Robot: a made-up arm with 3 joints. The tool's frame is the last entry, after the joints.
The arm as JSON. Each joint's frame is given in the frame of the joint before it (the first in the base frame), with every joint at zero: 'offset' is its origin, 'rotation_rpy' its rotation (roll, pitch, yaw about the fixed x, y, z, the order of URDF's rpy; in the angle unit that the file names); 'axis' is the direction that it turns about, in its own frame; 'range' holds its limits. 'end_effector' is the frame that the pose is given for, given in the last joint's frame.
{
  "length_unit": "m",
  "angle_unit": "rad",
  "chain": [
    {
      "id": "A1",
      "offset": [
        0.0,
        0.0,
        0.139
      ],
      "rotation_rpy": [
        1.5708,
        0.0,
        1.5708
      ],
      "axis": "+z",
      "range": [
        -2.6,
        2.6
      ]
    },
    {
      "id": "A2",
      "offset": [
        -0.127,
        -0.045,
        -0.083
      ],
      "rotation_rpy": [
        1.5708,
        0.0,
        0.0
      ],
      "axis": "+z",
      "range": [
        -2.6,
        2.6
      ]
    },
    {
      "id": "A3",
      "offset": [
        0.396,
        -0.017,
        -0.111
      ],
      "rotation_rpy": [
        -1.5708,
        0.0,
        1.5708
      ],
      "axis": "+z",
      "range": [
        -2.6,
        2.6
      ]
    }
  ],
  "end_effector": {
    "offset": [
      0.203,
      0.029,
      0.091
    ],
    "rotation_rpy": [
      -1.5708,
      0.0,
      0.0
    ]
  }
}
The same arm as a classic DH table. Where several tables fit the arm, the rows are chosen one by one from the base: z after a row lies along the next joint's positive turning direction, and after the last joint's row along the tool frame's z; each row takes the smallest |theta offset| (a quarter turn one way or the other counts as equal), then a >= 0, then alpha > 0; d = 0 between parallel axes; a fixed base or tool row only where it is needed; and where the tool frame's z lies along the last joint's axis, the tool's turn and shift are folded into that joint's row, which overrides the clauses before.
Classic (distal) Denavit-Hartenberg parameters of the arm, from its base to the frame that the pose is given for. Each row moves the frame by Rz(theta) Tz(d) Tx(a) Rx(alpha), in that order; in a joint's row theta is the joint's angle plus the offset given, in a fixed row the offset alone. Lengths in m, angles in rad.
base (fixed): theta_offset 1.5708, d 0.139, a 0, alpha 1.5708
A1: theta_offset 0, d -0.083, a -0.127, alpha 1.5708
A2: theta_offset -1.5708, d -0.066, a 0.017, alpha 1.5708
A3: theta_offset 0, d -0.305, a -0.203, alpha 1.5708
tool (fixed): theta_offset 3.1416, d 0.029, a 0, alpha 0
Joint limits (rad, base to tool): -2.6..2.6 -2.6..2.6 -2.6..2.6

